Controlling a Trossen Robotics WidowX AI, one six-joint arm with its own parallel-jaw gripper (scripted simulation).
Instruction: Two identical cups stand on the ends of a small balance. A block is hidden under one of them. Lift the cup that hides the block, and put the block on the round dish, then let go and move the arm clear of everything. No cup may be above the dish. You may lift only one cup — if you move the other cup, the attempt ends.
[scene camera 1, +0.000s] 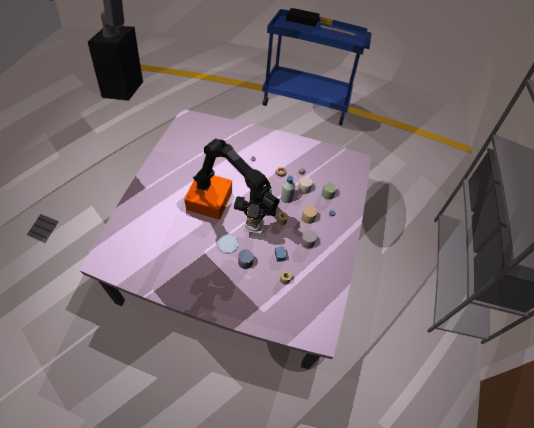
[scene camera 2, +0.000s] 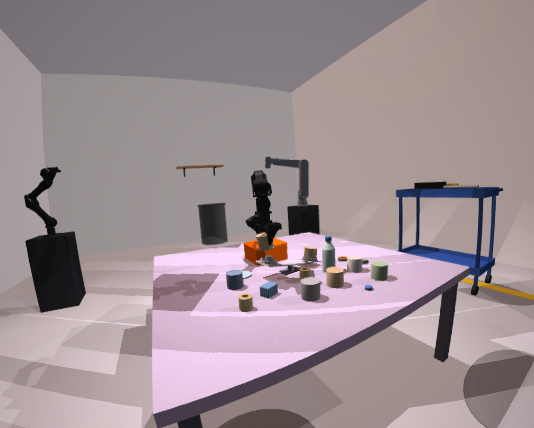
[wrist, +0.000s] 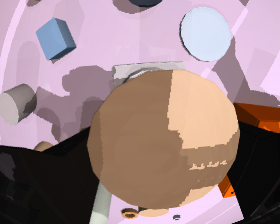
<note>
My gripper (wrist: 158, 122) holds a tan cup (wrist: 163, 139). I also see a blue cube (wrist: 55, 38).
</note>
